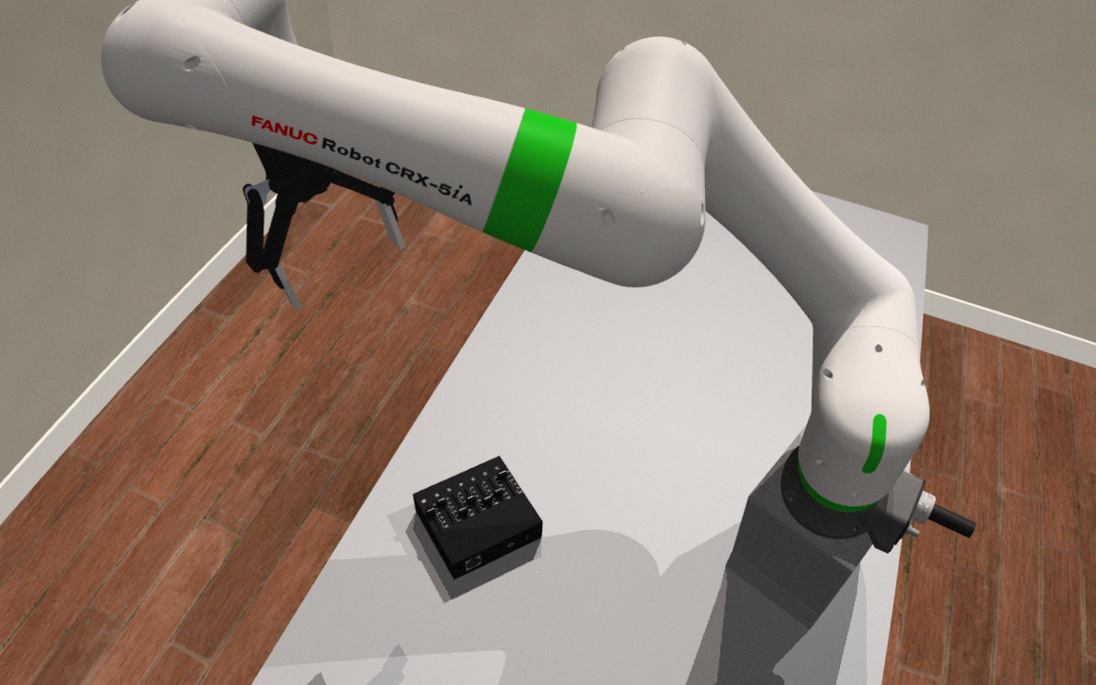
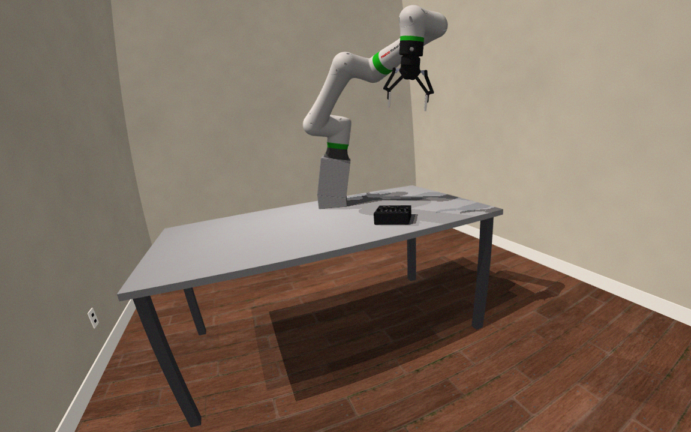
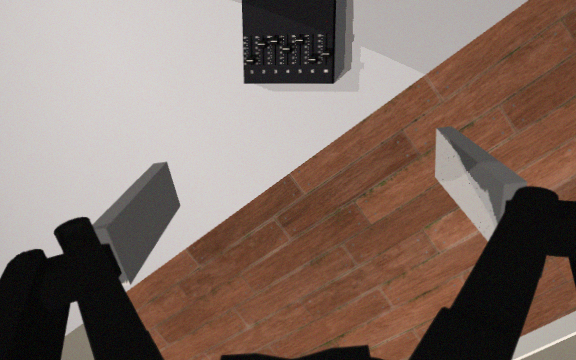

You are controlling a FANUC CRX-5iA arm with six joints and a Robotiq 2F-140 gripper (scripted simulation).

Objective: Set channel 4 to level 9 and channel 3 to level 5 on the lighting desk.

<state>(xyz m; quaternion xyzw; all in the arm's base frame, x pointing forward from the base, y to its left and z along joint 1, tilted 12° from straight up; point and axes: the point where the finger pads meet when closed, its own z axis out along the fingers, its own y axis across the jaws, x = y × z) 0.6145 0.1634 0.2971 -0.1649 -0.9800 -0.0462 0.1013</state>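
My gripper is now 160 mm past the channel 3 cap, 60 mm to the left of it and 450 mm above it. From my hand the other things lie so: channel 5 fader: 140 mm behind, 20 mm to the right, 450 mm below; channel 6 fader: 100 mm behind, 10 mm to the right, 450 mm below; channel 4 fader: 140 mm behind, 40 mm to the right, 450 mm below.
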